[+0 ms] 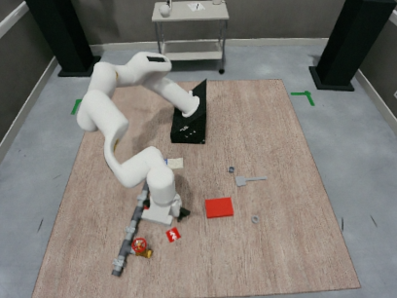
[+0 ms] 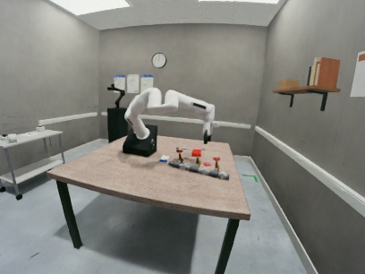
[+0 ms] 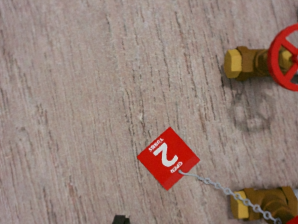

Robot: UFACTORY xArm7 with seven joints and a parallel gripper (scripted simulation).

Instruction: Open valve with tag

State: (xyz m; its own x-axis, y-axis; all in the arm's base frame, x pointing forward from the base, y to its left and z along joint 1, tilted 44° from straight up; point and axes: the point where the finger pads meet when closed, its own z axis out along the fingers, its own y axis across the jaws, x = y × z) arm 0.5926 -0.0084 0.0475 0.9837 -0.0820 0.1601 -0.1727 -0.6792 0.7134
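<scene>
Right now my hand is 190 mm above the red square tag and 10 mm short of it. From my hand the other things lie so: grey key-shaped tool (340 mm to the left, 270 mm behind, 190 mm below); then white card (340 mm behind, 190 mm below, 40 mm to the right); then red block (200 mm to the left, 180 mm below, 110 mm behind).
</scene>
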